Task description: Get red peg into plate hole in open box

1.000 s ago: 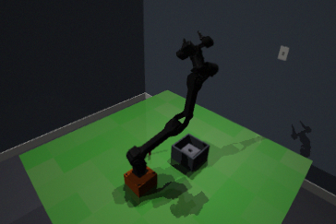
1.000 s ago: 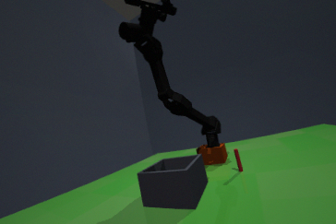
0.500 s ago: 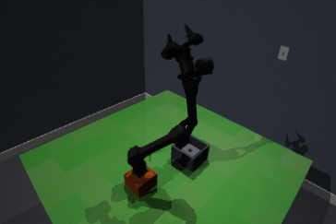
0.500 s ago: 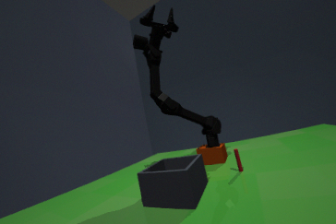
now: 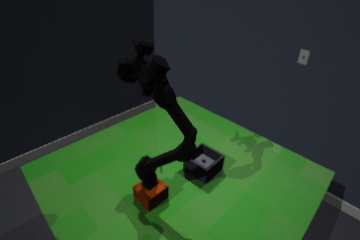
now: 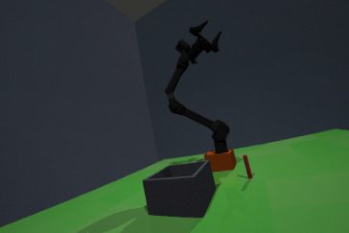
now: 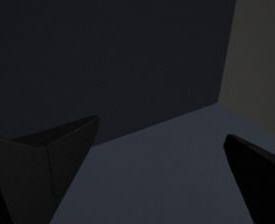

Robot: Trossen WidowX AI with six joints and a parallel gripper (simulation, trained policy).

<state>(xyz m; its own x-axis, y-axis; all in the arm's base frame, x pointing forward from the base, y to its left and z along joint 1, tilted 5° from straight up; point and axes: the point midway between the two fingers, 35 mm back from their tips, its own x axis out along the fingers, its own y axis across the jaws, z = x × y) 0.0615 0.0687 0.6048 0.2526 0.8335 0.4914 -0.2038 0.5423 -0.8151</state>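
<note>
Now: the red peg 120 mm ahead of my gripper tip, 40 mm to the right of it and 650 mm below it. Also, from my gripper tip: dark box (270 mm ahead, 230 mm to the right, 660 mm below); then grey plate (270 mm ahead, 230 mm to the right, 640 mm below).
</note>
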